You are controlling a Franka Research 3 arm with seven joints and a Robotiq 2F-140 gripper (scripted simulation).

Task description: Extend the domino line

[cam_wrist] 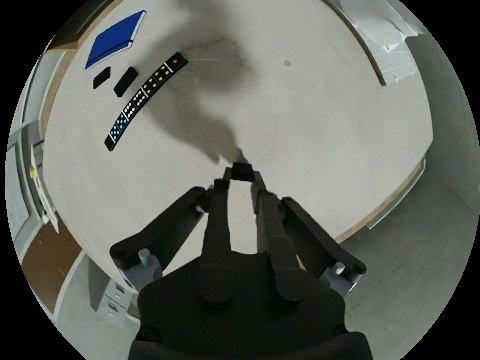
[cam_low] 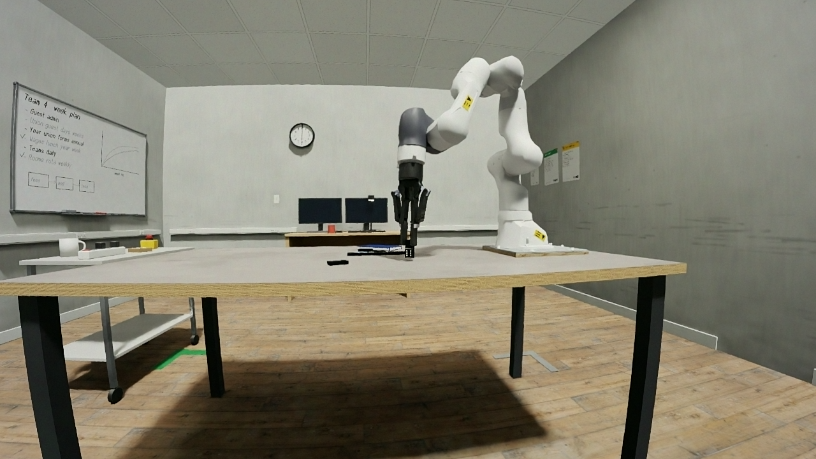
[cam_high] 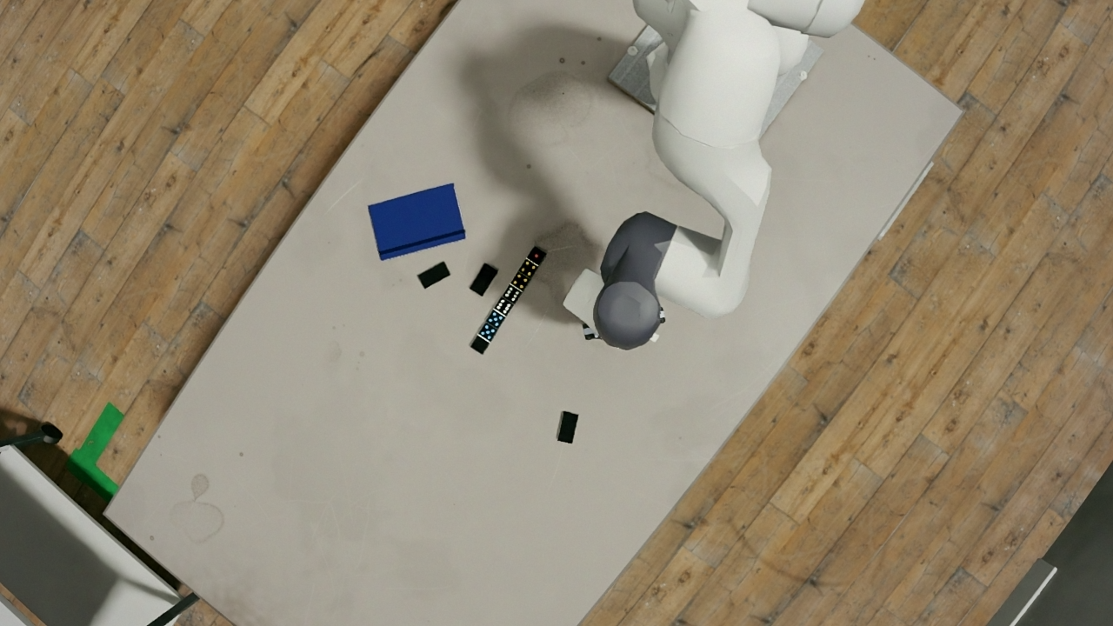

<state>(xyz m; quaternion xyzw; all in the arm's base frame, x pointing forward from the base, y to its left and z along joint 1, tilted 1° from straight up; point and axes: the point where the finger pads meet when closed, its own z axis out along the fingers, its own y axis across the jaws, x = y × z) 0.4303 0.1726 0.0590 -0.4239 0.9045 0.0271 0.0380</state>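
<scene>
The domino is 4 cm below my hand. From my hand the other things lie so: blue book 42 cm to the right, 8 cm ahead, 7 cm below.
</scene>
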